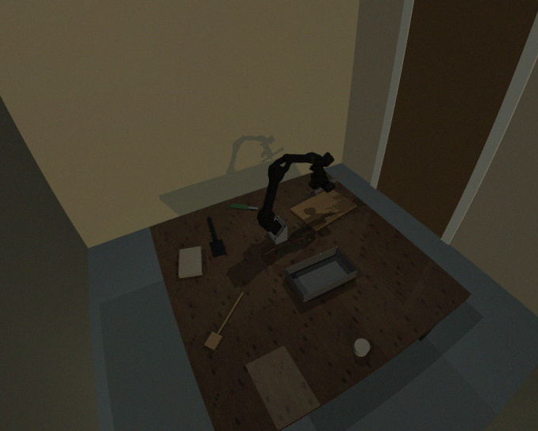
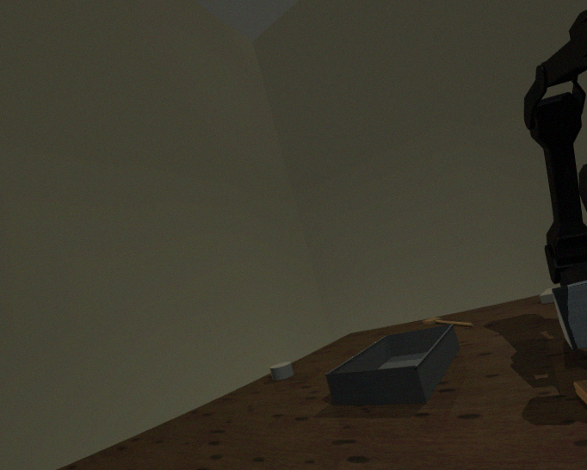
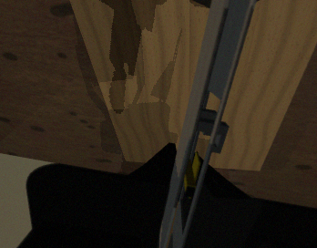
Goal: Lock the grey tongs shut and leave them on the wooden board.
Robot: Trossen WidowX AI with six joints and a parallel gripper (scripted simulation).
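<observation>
Now: gripper tip 1 cm past the yellow slider piece, 3 cm to the left of it and 3 cm below it. Round my gripper tip: green-handled tool 26 cm behind, 42 cm to the right, 13 cm below; wooden board 13 cm below; grey roasting tin 42 cm ahead, 32 cm to the right, 11 cm below.
</observation>
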